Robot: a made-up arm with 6 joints. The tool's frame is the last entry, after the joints.
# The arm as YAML. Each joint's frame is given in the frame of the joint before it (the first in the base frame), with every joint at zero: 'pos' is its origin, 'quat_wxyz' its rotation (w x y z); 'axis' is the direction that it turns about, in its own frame. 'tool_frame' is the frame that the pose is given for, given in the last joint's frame.
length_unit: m
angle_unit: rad
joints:
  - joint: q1
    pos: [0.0, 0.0, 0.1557]
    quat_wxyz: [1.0, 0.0, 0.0, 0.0]
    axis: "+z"
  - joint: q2
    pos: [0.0, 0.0, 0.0]
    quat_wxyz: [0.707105, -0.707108, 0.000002, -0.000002]
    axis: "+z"
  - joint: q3
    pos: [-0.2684, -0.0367, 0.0]
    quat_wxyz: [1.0, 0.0, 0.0, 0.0]
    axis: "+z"
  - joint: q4
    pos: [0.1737, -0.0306, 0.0]
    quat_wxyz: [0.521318, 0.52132, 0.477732, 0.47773]
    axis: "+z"
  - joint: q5
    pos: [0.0, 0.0, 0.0]
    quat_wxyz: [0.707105, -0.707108, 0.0, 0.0]
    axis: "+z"
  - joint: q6
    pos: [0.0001, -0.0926, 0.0]
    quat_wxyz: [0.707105, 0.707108, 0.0, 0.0]
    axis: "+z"
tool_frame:
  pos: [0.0, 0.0, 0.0]
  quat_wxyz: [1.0, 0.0, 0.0, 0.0]
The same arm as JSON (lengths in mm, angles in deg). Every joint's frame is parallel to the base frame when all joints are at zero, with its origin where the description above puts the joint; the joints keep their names.
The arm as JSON. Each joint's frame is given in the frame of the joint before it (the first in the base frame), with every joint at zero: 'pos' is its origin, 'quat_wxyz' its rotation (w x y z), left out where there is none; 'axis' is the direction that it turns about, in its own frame. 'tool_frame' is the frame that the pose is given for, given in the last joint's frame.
{"length_unit": "mm", "angle_unit": "deg", "joints": [{"joint": "q1", "pos": [0.0, 0.0, 155.7], "axis": [0.0, 0.0, 1.0]}, {"joint": "q2", "pos": [0.0, 0.0, 0.0], "axis": [0.0, 1.0, 0.0]}, {"joint": "q3", "pos": [-268.4, 0.0, 36.7], "axis": [0.0, 1.0, 0.0]}, {"joint": "q4", "pos": [173.7, 0.0, 30.6], "axis": [0.9962, 0.0, 0.0871]}, {"joint": "q5", "pos": [0.0, 0.0, 0.0], "axis": [0.0, 1.0, 0.0]}, {"joint": "q6", "pos": [92.3, 0.0, 8.0], "axis": [0.9962, 0.0, 0.0871]}], "tool_frame": {"pos": [0.0, 0.0, 0.0], "quat_wxyz": [0.737256, 0.000002, 0.675613, -0.000005]}}
